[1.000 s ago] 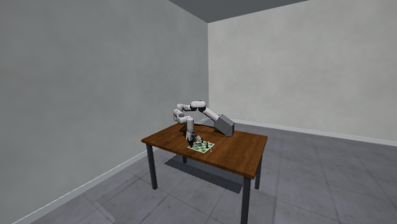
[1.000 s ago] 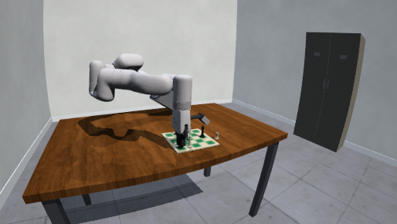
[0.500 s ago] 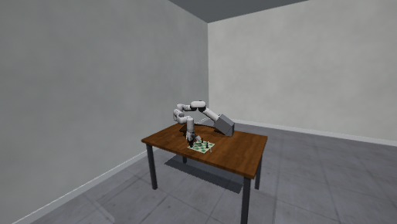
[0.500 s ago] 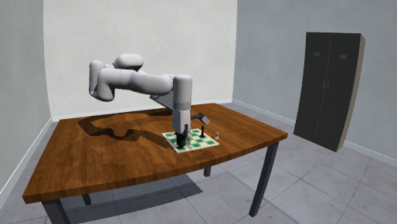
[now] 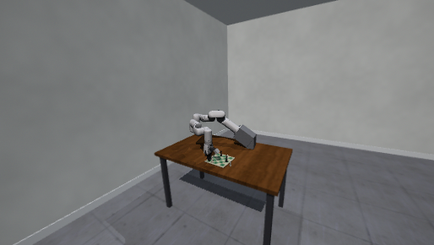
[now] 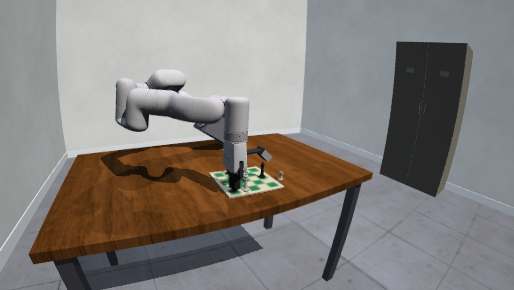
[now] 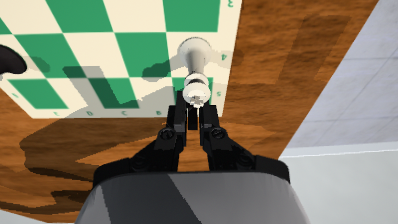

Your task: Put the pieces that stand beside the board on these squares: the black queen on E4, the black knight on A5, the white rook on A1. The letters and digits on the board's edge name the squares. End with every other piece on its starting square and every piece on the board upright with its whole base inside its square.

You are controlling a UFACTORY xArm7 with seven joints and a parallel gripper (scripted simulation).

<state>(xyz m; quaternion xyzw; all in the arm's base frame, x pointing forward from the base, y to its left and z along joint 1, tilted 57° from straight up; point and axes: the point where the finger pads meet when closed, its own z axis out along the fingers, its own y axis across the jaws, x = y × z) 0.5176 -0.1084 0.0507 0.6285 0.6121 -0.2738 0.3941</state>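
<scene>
Right now the black knight is 1 cm below my hand. The rest, counted from my hand: cream board (8 cm to the left, 7 cm behind, 4 cm below); then black queen (16 cm to the left, 6 cm behind); then short black piece (15 cm behind, 5 cm to the left, 1 cm below).
</scene>
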